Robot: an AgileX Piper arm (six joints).
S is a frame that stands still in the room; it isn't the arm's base.
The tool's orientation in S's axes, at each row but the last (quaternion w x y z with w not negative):
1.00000 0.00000 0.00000 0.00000
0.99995 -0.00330 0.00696 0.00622
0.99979 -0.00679 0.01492 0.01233
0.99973 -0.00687 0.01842 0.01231
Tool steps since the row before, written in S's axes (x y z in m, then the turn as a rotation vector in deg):
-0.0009 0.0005 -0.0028 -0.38 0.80 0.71
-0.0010 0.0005 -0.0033 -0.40 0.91 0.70
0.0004 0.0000 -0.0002 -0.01 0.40 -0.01
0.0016 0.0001 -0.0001 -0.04 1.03 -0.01
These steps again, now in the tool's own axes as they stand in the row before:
-0.0009 0.0005 -0.0028 -0.38 0.80 0.71
-0.0009 0.0005 -0.0033 -0.40 0.91 0.70
0.0004 0.0000 -0.0002 0.00 0.40 0.00
0.0016 0.0001 0.0000 -0.01 1.03 0.00

